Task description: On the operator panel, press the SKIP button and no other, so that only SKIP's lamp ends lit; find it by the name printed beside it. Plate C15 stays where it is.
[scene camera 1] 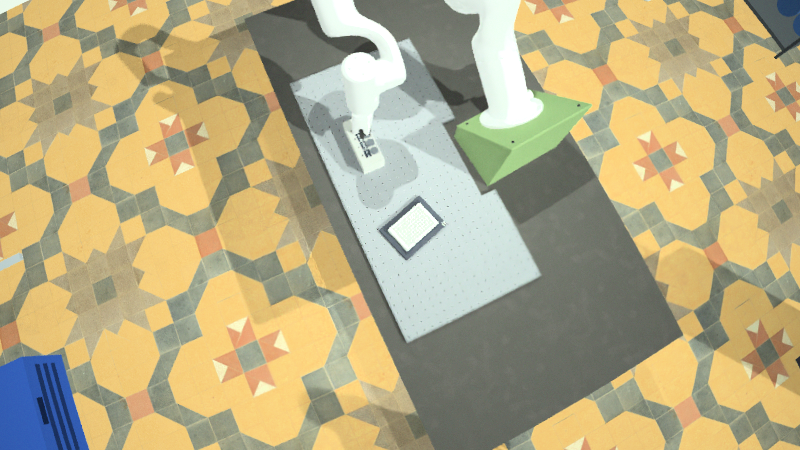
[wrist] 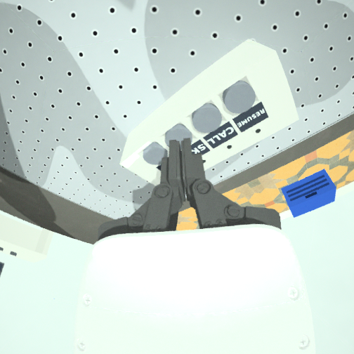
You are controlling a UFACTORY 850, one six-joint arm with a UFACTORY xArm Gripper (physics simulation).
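Observation:
The operator panel (scene camera 1: 371,163) (wrist: 150,131) is a pale block with a row of round grey buttons. In the wrist view, the RESUME button (wrist: 239,97) and CALL button (wrist: 207,117) show beside their labels. The SKIP button (wrist: 178,132) has its label (wrist: 199,149) partly hidden by the fingers; "SK" shows. The last button (wrist: 154,153) has its label hidden. My gripper (scene camera 1: 362,133) (wrist: 181,152) is shut and empty, its tips over the near edge of the SKIP button; contact cannot be told. The visible lamp dots look dark. Plate C15 (scene camera 1: 413,226) is white, in a dark frame; its name is unreadable.
The panel and the framed plate are on a light perforated board (scene camera 1: 464,279), which lies on a dark mat (scene camera 1: 559,347). A green arm base (scene camera 1: 517,139) stands to the right of the panel. A blue box (scene camera 1: 27,402) (wrist: 309,193) is far off on the tiled floor.

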